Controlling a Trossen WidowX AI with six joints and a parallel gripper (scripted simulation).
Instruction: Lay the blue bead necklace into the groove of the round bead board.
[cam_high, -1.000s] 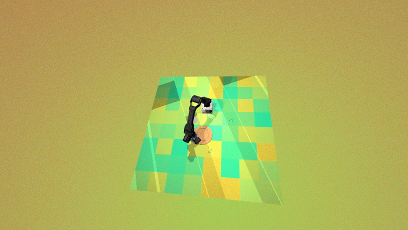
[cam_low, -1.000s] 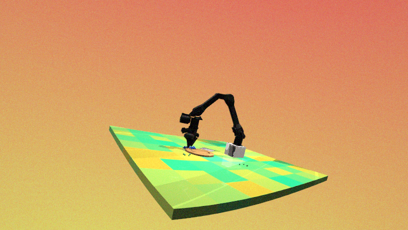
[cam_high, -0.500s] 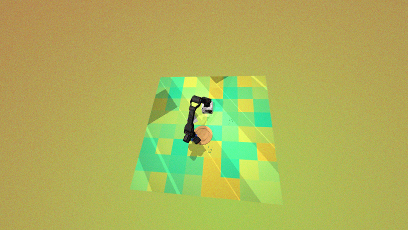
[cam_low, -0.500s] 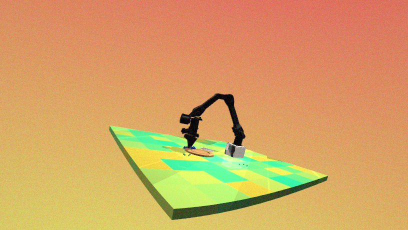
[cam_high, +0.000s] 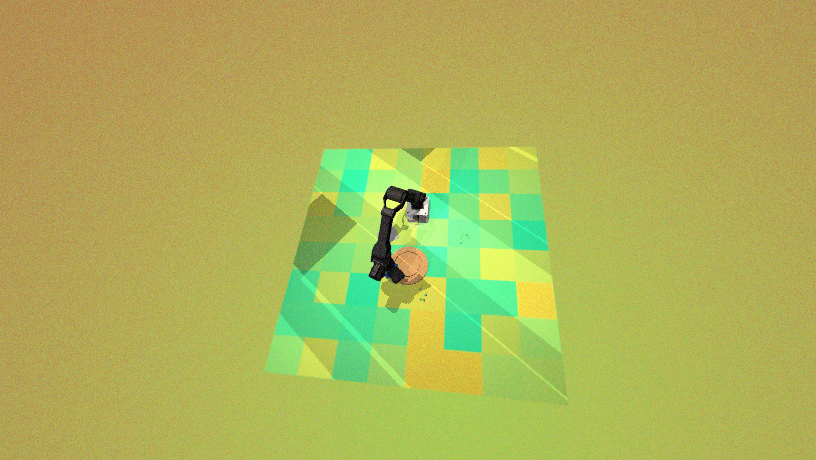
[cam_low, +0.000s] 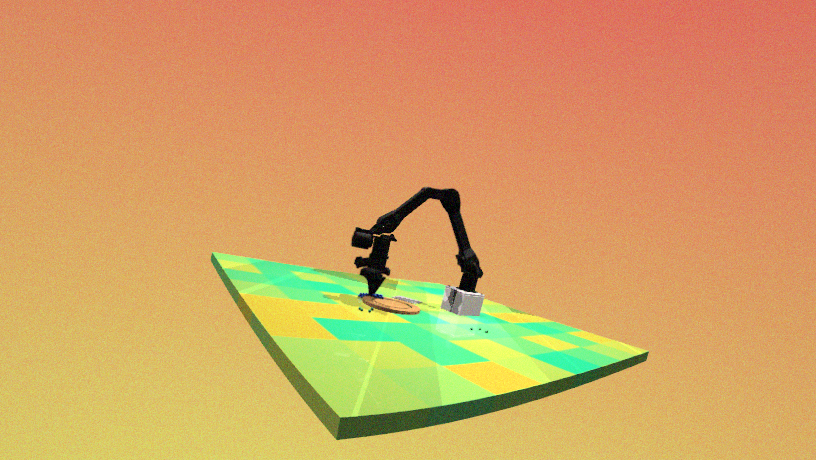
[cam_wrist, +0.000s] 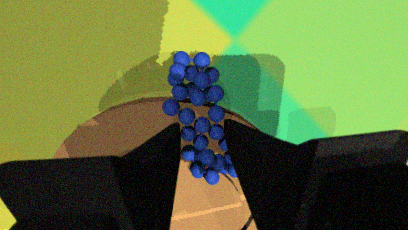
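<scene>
Right now my gripper tip is 80 mm to the right of the round bead board, 30 mm past it and 10 mm above it. Also, from my gripper tip: flat grey piece 200 mm behind, 20 mm to the right, 10 mm below.
</scene>
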